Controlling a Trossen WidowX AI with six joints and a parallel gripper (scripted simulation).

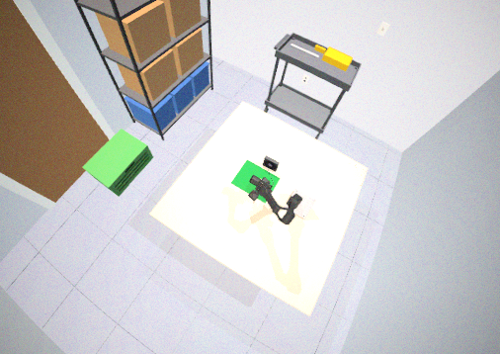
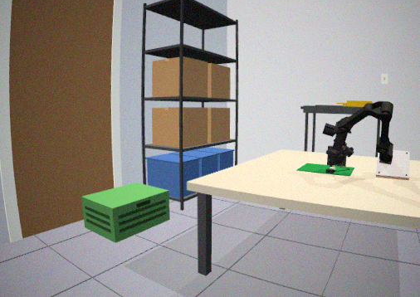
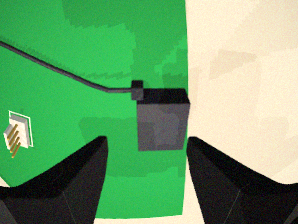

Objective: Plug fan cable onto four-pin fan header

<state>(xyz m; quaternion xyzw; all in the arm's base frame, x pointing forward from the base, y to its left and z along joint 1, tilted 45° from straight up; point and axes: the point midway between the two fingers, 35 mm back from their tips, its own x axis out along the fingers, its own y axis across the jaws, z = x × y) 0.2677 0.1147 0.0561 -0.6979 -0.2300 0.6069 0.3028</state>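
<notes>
Now: the dark grey fan plug 30 mm below my gripper tip, 10 mm to the left of it and 10 mm ahead of it. The rest, counted from my gripper tip: black fan 250 mm to the right, 40 mm ahead, 20 mm above; green board 90 mm to the right, 50 mm below, 50 mm ahead.
</notes>
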